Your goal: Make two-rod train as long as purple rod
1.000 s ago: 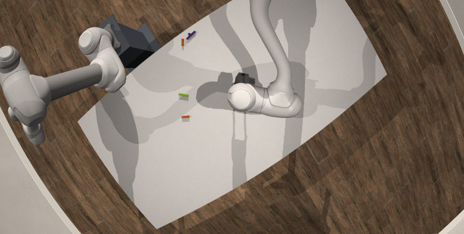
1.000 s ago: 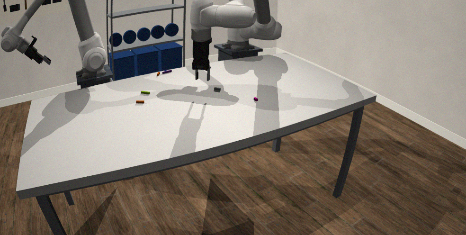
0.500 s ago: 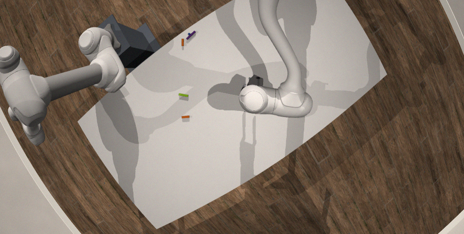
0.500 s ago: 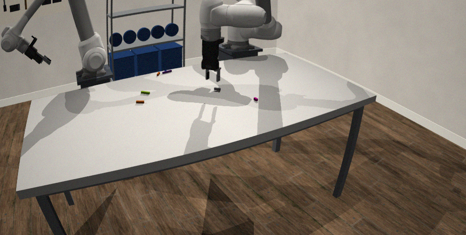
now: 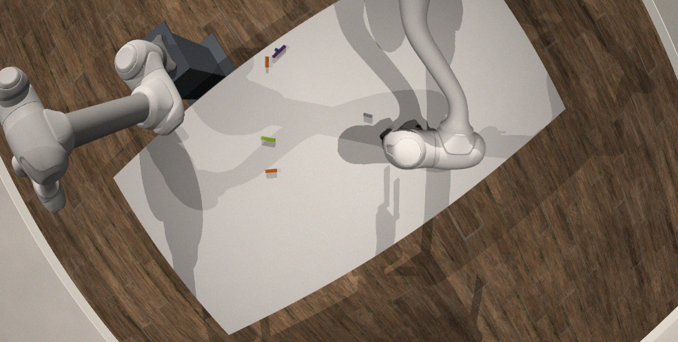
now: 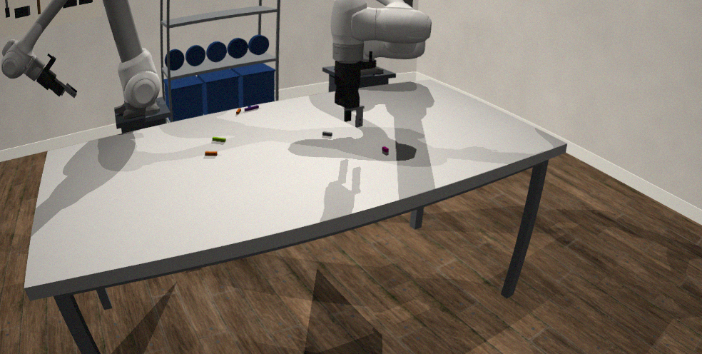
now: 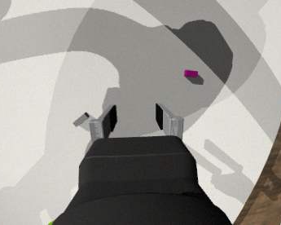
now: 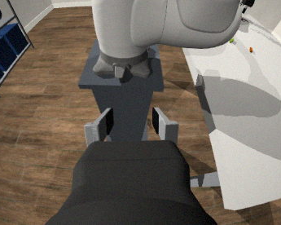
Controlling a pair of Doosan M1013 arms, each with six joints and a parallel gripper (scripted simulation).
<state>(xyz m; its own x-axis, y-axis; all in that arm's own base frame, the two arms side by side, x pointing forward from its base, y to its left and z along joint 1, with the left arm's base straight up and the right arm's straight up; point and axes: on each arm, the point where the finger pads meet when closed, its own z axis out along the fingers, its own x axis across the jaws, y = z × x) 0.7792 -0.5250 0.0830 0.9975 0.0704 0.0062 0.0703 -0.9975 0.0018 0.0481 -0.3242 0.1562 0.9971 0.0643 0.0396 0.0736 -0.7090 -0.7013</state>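
Right now the magenta rod is 90 mm ahead of my left hand, 60 mm to the left of it and 80 mm below it. Round my left hand: grey rod: 100 mm behind, 30 mm to the right, 80 mm below; then purple rod: 470 mm behind, 160 mm to the right, 80 mm below; then lime rod: 230 mm behind, 370 mm to the right, 80 mm below.
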